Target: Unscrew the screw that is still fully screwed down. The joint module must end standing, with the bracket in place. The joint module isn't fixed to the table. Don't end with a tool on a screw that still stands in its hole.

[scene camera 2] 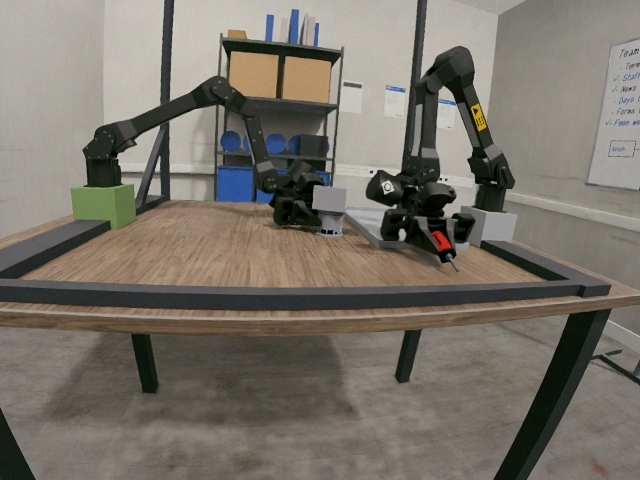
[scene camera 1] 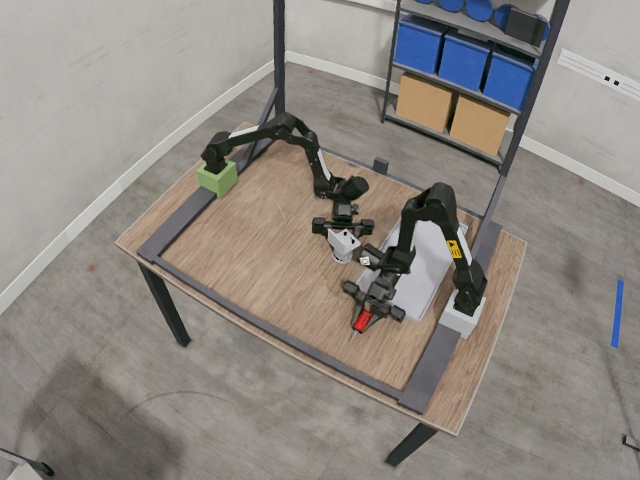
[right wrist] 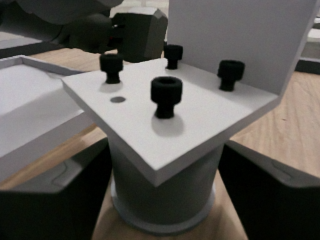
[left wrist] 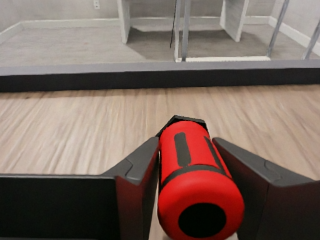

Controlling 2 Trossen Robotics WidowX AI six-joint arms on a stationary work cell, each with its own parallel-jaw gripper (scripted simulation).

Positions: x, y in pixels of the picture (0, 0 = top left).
Scene:
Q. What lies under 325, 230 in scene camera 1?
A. The right gripper.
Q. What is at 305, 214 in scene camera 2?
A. The right gripper.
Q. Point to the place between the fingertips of the left gripper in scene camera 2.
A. At 446, 253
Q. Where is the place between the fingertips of the left gripper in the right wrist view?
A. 136, 44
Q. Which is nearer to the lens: the grey bracket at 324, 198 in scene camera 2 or the shallow grey tray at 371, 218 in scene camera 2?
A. The grey bracket.

